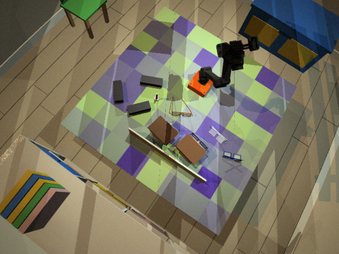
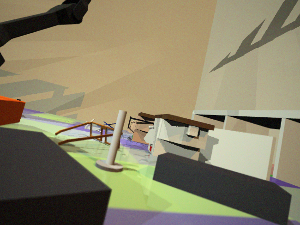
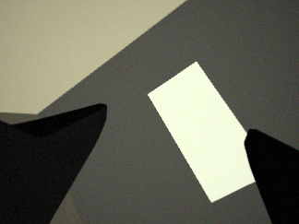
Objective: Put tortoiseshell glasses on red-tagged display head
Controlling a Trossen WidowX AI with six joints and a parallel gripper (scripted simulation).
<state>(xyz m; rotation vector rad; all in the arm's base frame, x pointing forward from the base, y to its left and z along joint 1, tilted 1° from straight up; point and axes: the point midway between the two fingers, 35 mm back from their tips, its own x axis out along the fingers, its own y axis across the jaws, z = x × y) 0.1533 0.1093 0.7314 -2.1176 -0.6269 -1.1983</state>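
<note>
My gripper tip is now 12 cm short of the thin pale post stand, 31 cm to the left of it and 79 cm above it. Also, from my gripper tip: long plank 43 cm ahead, 1 cm to the right, 76 cm below.
</note>
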